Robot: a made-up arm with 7 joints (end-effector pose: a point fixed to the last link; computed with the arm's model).
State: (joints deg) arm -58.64 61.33 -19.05 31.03 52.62 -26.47 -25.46
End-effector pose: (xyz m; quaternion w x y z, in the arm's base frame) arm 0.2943 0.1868 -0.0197 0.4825 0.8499 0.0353 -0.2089
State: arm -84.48 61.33 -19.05 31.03 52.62 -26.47 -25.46
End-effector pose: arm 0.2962 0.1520 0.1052 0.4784 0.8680 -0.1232 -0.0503
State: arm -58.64 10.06 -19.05 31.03 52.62 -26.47 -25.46
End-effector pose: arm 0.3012 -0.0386 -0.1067 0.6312 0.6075 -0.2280 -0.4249
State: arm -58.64 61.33 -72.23 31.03 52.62 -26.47 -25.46
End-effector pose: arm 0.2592 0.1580 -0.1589 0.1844 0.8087 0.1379 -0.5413
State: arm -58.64 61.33 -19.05 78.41 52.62 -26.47 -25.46
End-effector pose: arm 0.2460 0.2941 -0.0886 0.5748 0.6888 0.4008 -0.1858
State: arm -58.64 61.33 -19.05 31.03 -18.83 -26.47 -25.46
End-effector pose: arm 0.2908 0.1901 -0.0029 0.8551 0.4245 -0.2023 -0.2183
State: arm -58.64 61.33 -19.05 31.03 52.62 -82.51 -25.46
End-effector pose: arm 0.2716 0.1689 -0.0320 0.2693 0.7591 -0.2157 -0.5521
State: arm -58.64 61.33 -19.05 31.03 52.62 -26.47 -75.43
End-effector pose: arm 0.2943 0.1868 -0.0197 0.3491 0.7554 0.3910 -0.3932
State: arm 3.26 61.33 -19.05 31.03 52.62 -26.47 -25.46
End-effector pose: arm 0.0850 0.2574 -0.2201 0.3951 0.6377 0.3929 -0.5318
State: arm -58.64 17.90 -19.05 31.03 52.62 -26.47 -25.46
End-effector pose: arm 0.3102 -0.0017 -0.1031 0.6161 0.6538 -0.1894 -0.3964
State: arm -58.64 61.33 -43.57 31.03 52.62 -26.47 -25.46
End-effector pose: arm 0.2920 0.1634 -0.0851 0.3543 0.8536 0.0850 -0.3723
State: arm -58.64 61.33 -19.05 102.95 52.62 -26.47 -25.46
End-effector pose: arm 0.1866 0.3229 -0.1176 0.5849 0.5572 0.5670 -0.1610
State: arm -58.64 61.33 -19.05 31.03 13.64 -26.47 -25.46
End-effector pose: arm 0.2924 0.1859 -0.0099 0.7197 0.6495 -0.0987 -0.2248
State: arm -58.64 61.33 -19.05 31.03 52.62 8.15 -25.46
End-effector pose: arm 0.2949 0.2048 -0.0111 0.5599 0.8058 0.1901 0.0334
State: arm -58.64 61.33 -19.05 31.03 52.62 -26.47 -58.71
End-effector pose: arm 0.2943 0.1868 -0.0197 0.4026 0.8042 0.2770 -0.3383
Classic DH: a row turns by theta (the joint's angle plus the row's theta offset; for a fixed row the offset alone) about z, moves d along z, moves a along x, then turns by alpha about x. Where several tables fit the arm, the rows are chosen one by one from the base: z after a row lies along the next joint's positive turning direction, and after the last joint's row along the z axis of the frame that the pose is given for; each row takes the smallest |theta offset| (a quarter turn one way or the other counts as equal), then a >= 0, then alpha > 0; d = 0 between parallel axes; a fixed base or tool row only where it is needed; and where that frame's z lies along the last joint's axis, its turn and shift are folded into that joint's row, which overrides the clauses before.
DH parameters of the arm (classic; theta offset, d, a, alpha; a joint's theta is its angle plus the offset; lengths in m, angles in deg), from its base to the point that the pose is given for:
base (fixed): -4.07 0 0 -74.51
joint 1: -75.12 0.0402 -0.0146 -90
joint 2: 74 0 -0.0057 90
joint 3: 90 -0.1857 0.0181 -90
joint 4: 90 0.0017 0.0094 90
joint 5: 0 0.1397 0 -90
joint 6: -90 0 0.0335 90
joint 7: 0 0 0 0

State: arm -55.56 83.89 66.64 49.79 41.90 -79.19 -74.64
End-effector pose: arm 0.0873 0.3226 0.1213 0.5232 0.8514 0.0247 -0.0260
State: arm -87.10 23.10 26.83 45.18 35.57 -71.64 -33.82
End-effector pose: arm 0.3195 0.0901 0.0675 0.5984 0.5008 -0.5983 -0.1822
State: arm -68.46 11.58 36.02 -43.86 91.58 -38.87 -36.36
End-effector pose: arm 0.1614 0.0818 0.0724 0.4296 0.7815 -0.2838 0.3523
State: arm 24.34 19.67 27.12 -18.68 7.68 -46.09 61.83
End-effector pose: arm 0.0471 0.1730 -0.1534 0.7584 0.2035 -0.3890 0.4818
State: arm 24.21 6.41 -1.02 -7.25 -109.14 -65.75 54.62
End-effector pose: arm 0.0143 0.1110 -0.2460 0.2396 -0.5480 0.0372 0.8006
